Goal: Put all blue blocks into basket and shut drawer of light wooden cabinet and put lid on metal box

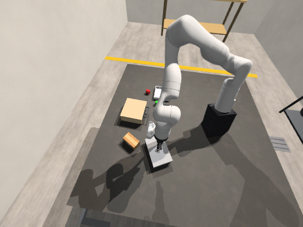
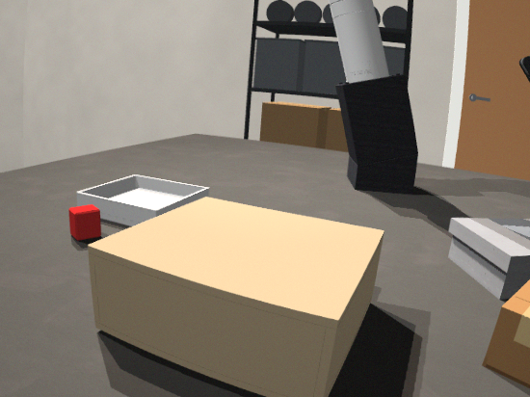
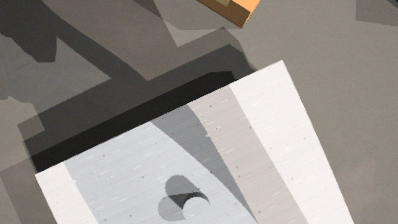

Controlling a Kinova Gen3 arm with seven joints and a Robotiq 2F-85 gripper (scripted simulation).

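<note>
Now: hand 10 mm to the left of the lid and 140 mm above it. Also, from my hand: grey metal box 10 mm to the right, 160 mm below; then brown box 200 mm ahead, 10 mm to the right, 150 mm below; then drawer 250 mm ahead, 250 mm to the right, 150 mm below.
</note>
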